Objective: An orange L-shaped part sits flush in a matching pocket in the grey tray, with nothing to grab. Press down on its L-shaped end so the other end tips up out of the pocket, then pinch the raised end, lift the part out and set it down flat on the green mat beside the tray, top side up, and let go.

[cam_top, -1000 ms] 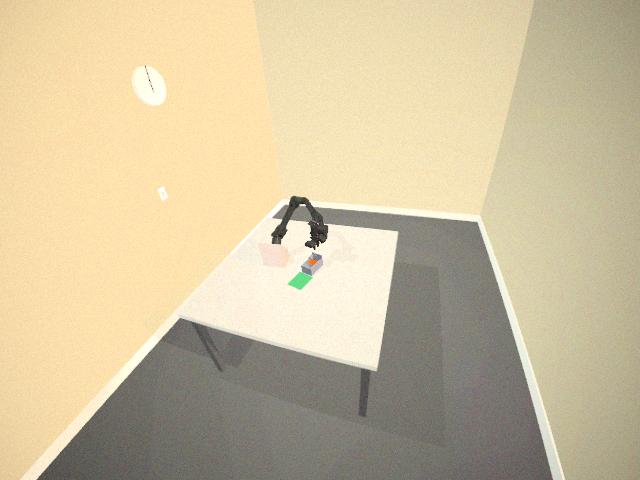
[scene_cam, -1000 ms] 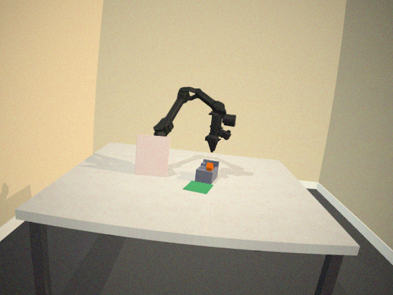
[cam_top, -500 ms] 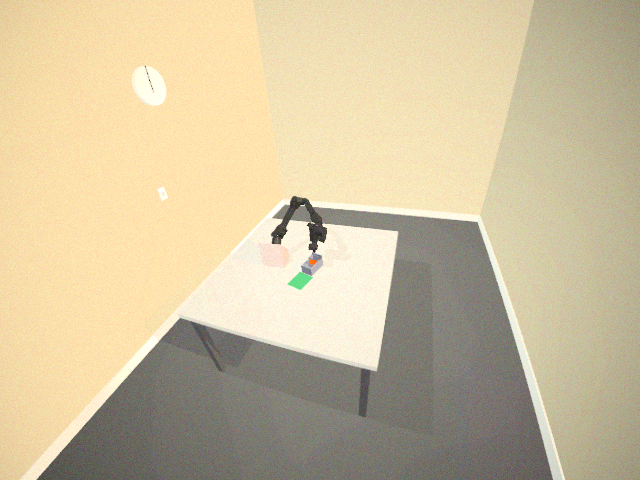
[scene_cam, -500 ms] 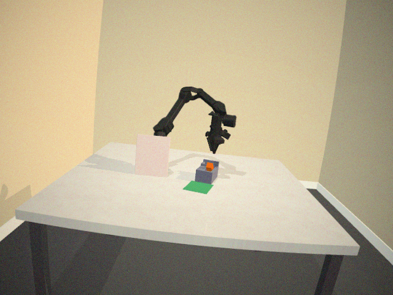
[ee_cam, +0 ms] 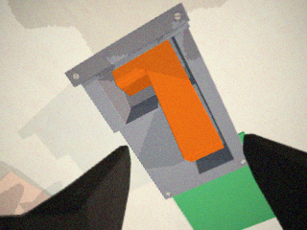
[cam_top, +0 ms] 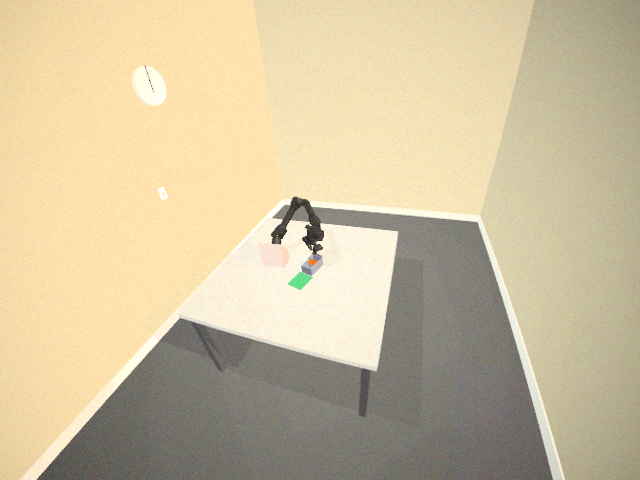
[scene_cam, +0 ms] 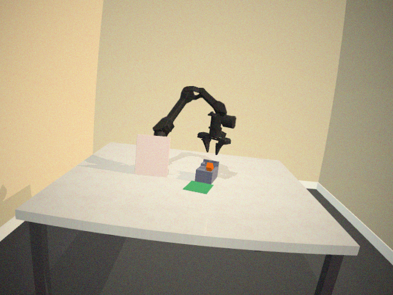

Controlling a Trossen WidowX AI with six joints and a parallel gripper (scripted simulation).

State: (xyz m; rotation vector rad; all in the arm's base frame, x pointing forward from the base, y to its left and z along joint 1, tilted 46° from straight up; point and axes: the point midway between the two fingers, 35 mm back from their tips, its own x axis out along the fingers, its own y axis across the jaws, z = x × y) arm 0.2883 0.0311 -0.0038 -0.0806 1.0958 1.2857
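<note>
Right now the orange L-shaped part is 10 mm behind my gripper tip, 10 mm to the left of it and 100 mm below it. From my gripper tip the other things lie so: green mat (50 mm behind, 160 mm to the right, 160 mm below).
</note>
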